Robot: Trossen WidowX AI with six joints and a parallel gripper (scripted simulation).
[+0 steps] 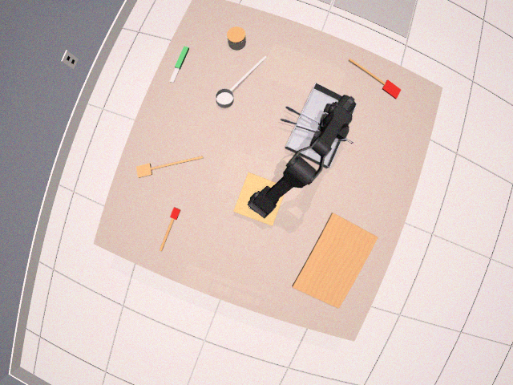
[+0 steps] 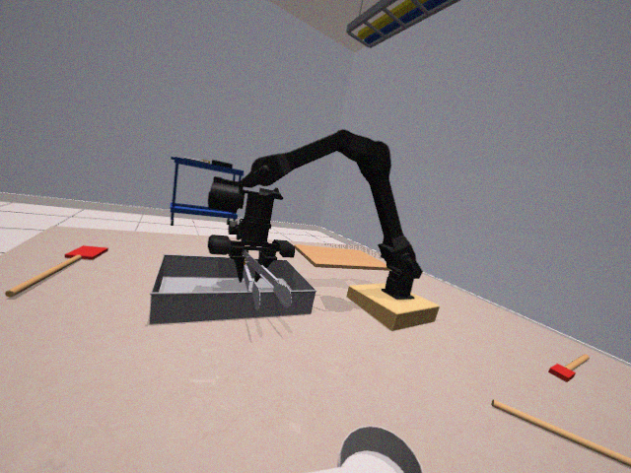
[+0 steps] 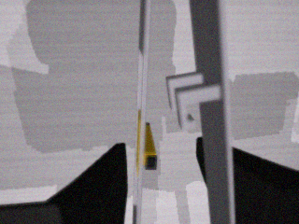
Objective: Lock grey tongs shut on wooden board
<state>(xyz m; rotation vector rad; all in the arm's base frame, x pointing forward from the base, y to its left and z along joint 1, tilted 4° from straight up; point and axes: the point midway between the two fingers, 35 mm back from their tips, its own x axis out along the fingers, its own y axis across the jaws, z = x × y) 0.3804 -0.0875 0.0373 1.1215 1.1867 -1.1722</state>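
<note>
The grey roasting tin is 30 mm ahead of my gripper tip and 10 mm to the left of it. Also, from my gripper tip: wooden board 450 mm behind, 320 mm to the right, 20 mm below.
</note>
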